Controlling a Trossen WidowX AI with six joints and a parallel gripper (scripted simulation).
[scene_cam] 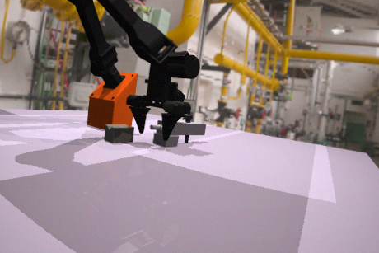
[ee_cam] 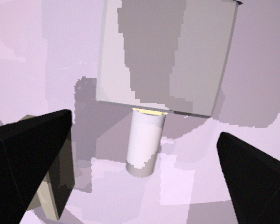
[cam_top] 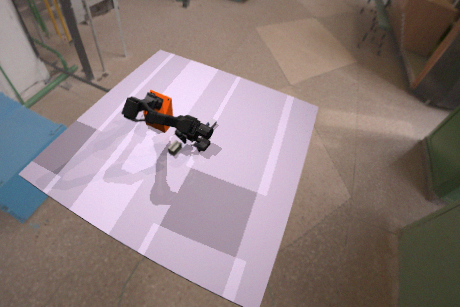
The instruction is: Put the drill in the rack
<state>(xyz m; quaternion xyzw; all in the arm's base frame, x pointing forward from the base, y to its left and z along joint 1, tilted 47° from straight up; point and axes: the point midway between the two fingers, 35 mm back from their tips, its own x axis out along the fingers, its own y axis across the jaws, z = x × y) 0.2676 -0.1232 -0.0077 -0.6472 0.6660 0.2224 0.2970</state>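
Right now my gripper tip is 60 mm to the right of the drill and 20 mm below it. From my gripper tip the other things lie so: dark key 140 mm to the left, 30 mm above, 10 mm ahead; then grey-tan box 80 mm behind, 40 mm to the right, 10 mm below.
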